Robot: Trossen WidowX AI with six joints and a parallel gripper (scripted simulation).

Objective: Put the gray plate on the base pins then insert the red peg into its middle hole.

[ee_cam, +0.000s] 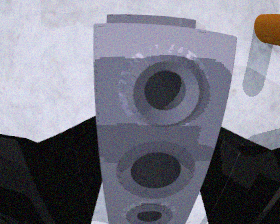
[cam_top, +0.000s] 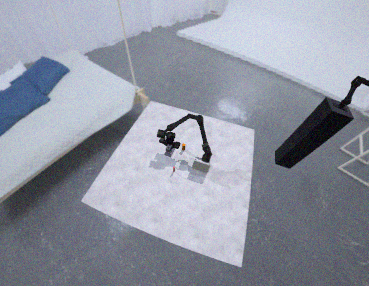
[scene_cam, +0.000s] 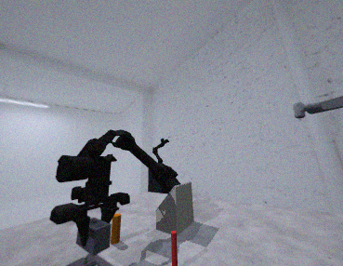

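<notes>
The base is 50 mm below my gripper tip. The rest, counted from my gripper tip: red peg: 120 mm behind, 180 mm to the left, 20 mm below; then orange block: 110 mm behind, 70 mm to the right, 20 mm below; then gray plate: 30 mm above.
</notes>
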